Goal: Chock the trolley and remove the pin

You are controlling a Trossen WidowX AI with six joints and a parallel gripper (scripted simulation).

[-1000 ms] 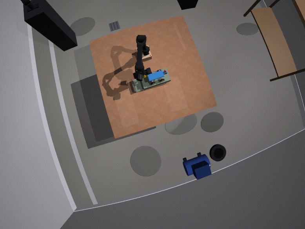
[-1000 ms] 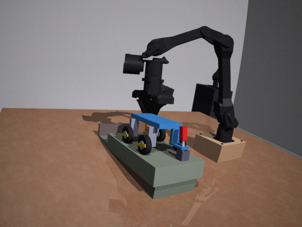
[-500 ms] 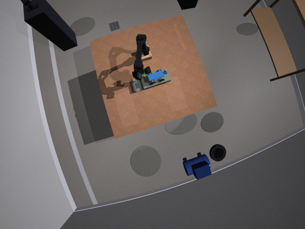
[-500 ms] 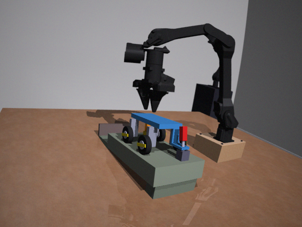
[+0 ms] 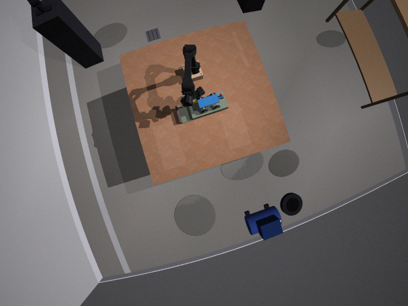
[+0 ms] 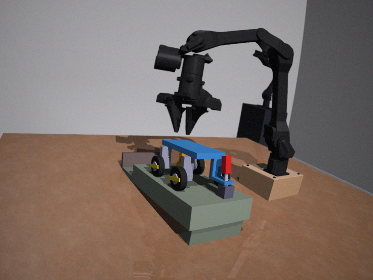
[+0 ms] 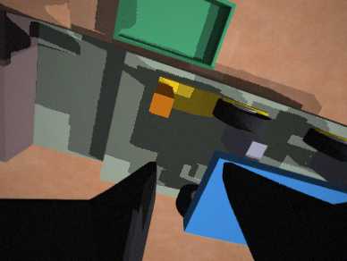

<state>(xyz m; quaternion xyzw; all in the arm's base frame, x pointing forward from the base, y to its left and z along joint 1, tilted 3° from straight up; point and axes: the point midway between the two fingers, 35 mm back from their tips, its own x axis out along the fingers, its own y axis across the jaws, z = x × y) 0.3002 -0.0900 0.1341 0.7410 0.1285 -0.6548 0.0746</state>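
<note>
The red-headed stop pin is 10 mm ahead of my gripper tip, 220 mm to the left of it and 30 mm below it. The rest, counted from my gripper tip: blue trolley 30 mm ahead, 110 mm to the left, 50 mm below; then grey-green ramp 30 mm ahead, 100 mm to the left, 110 mm below; then yellow chock 20 mm behind, 10 mm to the left, 80 mm below.
</note>
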